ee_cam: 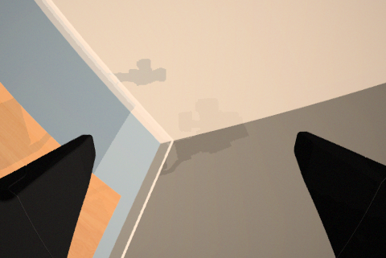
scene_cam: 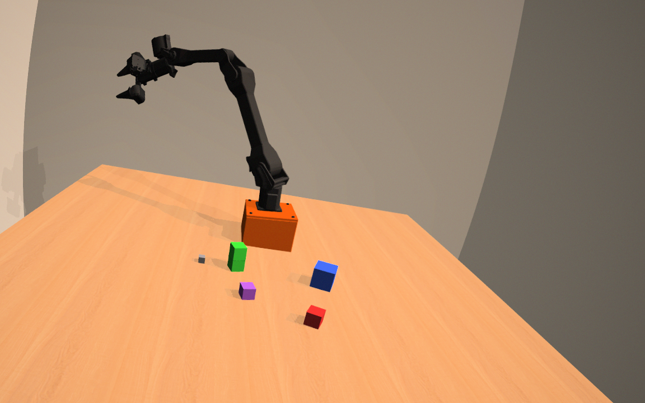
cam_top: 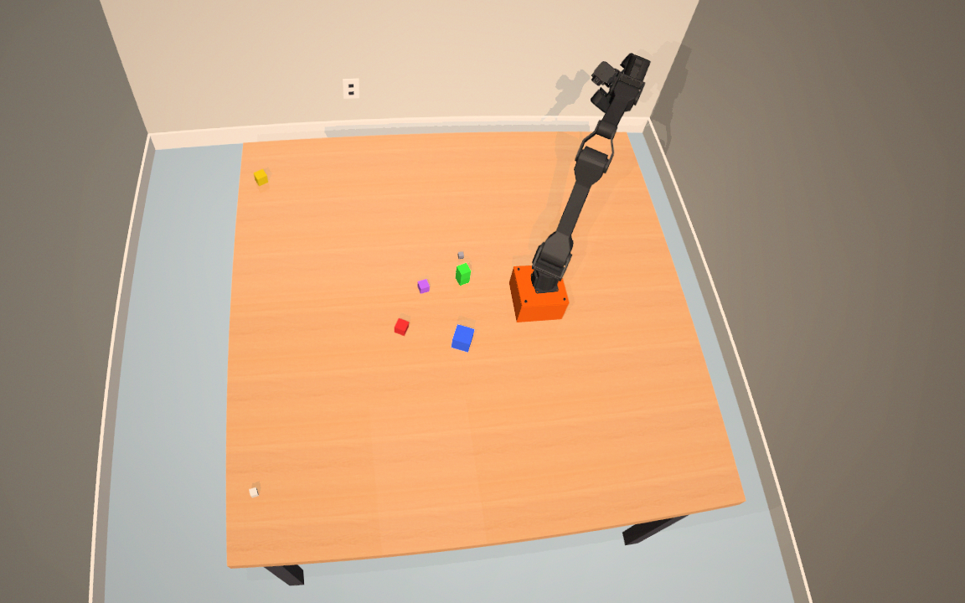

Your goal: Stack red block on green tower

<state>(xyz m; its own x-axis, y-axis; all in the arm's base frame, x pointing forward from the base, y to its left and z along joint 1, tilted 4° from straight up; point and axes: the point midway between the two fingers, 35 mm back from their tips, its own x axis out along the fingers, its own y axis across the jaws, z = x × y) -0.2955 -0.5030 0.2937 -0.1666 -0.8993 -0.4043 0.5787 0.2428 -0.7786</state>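
My gripper tip is 700 mm short of the red block, 600 mm to the right of it and 310 mm above it. Round my gripper tip: purple block 620 mm ahead, 480 mm to the left, 310 mm below; grey cube 500 mm ahead, 390 mm to the left, 320 mm below; blue block 540 mm ahead, 660 mm to the left, 300 mm below.
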